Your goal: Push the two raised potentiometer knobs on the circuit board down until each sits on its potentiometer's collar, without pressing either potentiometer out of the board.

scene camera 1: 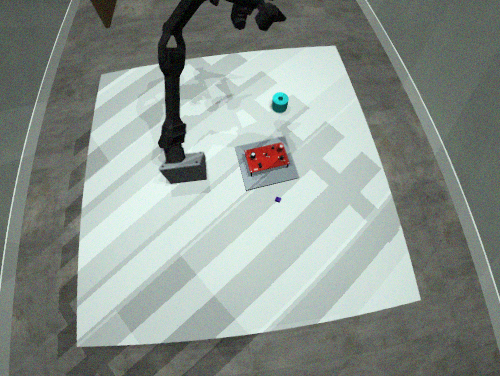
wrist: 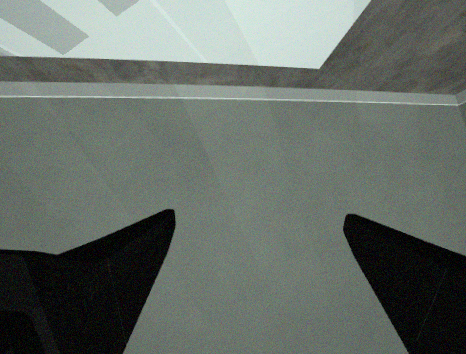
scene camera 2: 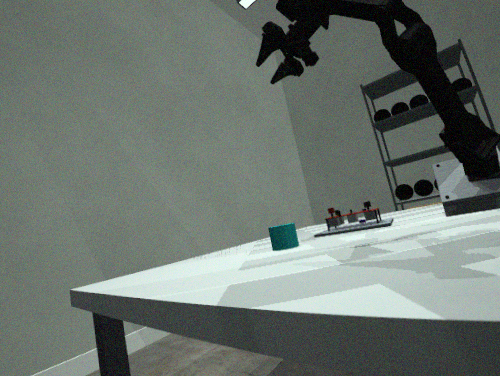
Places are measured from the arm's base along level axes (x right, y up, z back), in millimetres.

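Pixels of known places: gripper, fingertip midpoint: (scene camera 1: 279, 8) (wrist: 259, 219) (scene camera 2: 264, 75); arm's base, origin of the base link: (scene camera 1: 175, 160) (scene camera 2: 483, 170).
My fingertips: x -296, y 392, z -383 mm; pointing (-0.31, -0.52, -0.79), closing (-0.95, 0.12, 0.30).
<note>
Ahead of a thing's pixels: the offset from my fingertips to its top centre. Level surfaces: height alone.
The red circuit board @[dy -436 mm] (scene camera 1: 267, 163) (scene camera 2: 354, 215) stands on short posts over a grey plate (scene camera 1: 252, 183) (scene camera 2: 384, 224) on the white table. One knob @[dx +272, dy -408, dz +86 mm] (scene camera 1: 253, 155) with a pale top stands near the board's left side in scene camera 1. Another knob @[dx +241, dy -404, dz -24 mm] (scene camera 1: 281, 147) with a pinkish top stands near its far right corner. Both rise above the board, but the gaps to their collars are too small to read. My gripper (scene camera 1: 255, 25) (scene camera 2: 265, 74) (wrist: 259, 219) is open and empty, high above the table and well away from the board. The board does not show in the wrist view.
A teal cylinder @[dx -12, dy -426, dz -43 mm] (scene camera 1: 280, 104) (scene camera 2: 283, 237) stands on the table beyond the board in scene camera 1. A small purple cube @[dx +435, dy -471, dz -7 mm] (scene camera 1: 278, 199) lies on the near side of the plate. The arm's grey base block (scene camera 1: 187, 173) stands left of the board. A shelf rack (scene camera 2: 395, 84) stands behind.
</note>
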